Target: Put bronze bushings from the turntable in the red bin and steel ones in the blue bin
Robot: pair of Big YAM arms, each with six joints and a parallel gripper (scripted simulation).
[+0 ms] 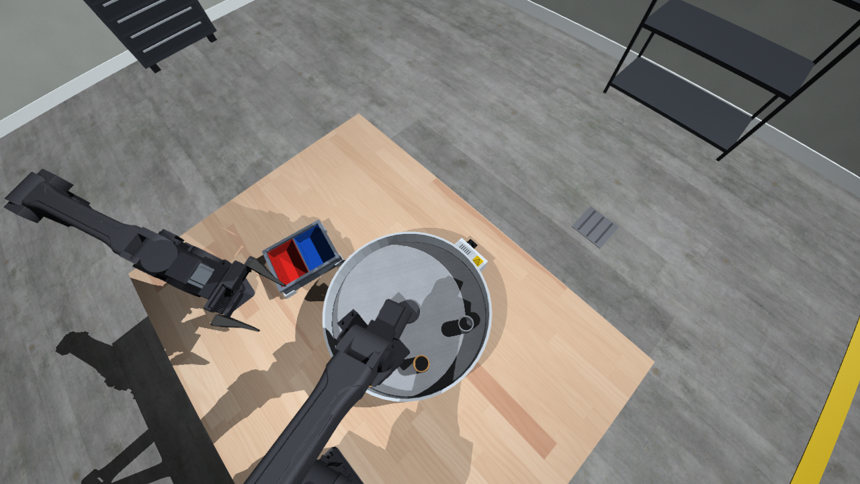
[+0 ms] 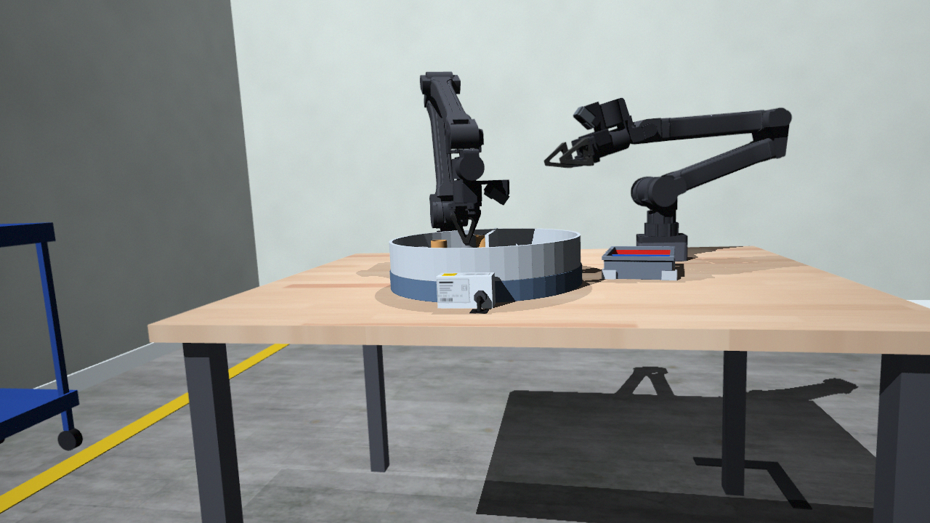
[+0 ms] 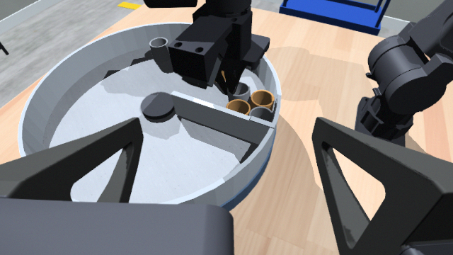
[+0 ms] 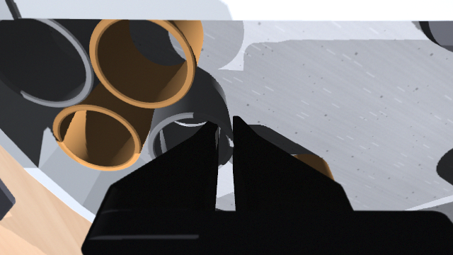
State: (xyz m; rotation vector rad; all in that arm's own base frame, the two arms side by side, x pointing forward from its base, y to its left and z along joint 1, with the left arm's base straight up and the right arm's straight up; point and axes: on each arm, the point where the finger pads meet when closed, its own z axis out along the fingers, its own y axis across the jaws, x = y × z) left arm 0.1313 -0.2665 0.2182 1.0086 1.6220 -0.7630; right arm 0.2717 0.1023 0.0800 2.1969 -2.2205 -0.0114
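Note:
The blue bin is 400 mm to the left of my right hand and 70 mm below it. The rest, counted from my right hand: red bin: 80 mm behind, 410 mm to the left, 70 mm below; then grey tray: 40 mm behind, 400 mm to the left, 60 mm below.

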